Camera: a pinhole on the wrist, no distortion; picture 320 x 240 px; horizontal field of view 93.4 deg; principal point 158.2 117.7 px. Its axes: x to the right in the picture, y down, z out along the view. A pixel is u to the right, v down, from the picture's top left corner.
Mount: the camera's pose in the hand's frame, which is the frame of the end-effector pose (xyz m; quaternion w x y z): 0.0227 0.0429 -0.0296 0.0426 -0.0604 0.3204 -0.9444
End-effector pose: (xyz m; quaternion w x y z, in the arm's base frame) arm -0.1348 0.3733 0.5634 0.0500 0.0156 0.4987 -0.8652
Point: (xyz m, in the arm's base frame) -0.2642 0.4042 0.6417
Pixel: 67.9 223.7
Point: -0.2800 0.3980 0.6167
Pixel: 24.9 222.7
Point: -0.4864 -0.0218 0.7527
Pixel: 57.4 38.3
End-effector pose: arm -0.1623 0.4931 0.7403 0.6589 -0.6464 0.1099 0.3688
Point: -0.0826 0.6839 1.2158
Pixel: 248.6 190.6
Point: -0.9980 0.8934 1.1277
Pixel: outside the picture
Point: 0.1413 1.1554 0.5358
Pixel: 32.7 71.2
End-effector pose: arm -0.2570 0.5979 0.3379 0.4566 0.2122 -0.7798 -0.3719
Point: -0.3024 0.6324 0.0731
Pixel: 289.6 162.9
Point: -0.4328 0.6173 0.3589
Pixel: 117.4 28.1
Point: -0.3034 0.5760 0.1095
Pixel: 257.2 183.9
